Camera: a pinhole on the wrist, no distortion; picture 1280 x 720 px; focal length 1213.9 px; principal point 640.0 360.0 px. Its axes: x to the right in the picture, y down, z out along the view. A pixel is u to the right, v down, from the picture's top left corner.
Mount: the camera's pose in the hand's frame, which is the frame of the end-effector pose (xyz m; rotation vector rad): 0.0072 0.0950 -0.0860 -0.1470 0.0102 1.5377
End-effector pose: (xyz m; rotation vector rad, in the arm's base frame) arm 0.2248 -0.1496 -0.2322 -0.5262 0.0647 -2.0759
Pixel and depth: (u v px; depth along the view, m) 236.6 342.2 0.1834
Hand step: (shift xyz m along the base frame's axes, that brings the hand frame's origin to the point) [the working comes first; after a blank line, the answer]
In the camera's frame: -0.0609 -0.0027 0.1834

0.0861 -0.0055 0.0764
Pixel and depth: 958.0 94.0 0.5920
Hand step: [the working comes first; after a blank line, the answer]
In the camera's frame: 0.1551 -0.1297 0.5920

0.3998 -0.1601 0.4041
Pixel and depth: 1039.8 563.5 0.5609
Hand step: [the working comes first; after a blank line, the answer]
In the camera's frame: 0.1847 0.0940 0.5609

0.5028 -0.0051 0.2727
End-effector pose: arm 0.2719 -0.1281 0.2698 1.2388 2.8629 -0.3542
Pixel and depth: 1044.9 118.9 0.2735
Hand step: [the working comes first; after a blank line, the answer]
In the camera's frame: 0.0912 -0.0543 0.2735

0.1087 0.1328 -0.2235
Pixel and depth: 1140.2 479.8 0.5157
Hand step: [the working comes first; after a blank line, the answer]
In the camera's frame: 0.2125 0.0509 0.5157

0.2796 0.0985 -0.4559
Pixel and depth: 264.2 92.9 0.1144
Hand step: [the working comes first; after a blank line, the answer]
In the camera's frame: -0.0354 -0.0252 0.1144

0.0334 0.0553 -0.0487
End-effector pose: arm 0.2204 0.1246 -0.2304 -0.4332 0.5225 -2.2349
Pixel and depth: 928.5 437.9 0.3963
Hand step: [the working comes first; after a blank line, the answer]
In the camera's frame: 0.0942 0.0254 0.3963

0.3096 -0.1699 0.1324
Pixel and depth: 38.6 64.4 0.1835
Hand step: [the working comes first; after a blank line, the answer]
In the camera's frame: -0.0909 -0.0447 0.1835

0.0431 -0.0632 0.0869
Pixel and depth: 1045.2 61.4 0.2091
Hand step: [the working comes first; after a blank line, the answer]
In the camera's frame: 0.0698 -0.0514 0.2091

0.1420 -0.1718 0.0165
